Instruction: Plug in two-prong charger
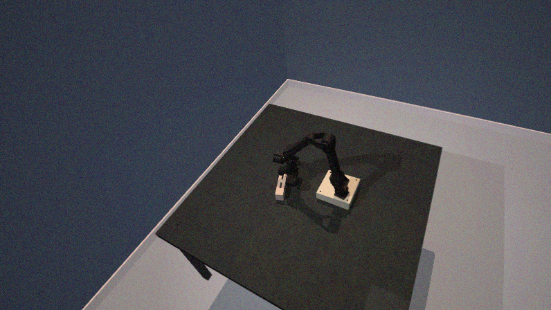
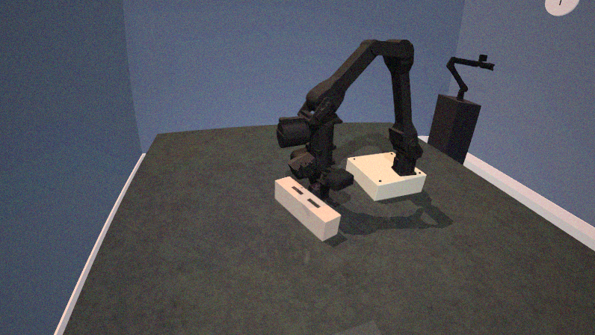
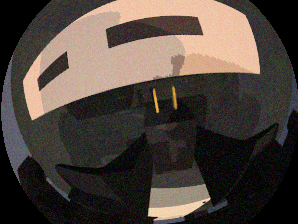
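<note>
Right now my gripper tip is 20 mm short of the dark charger, 10 mm to the right of it and 10 mm below it.
</note>
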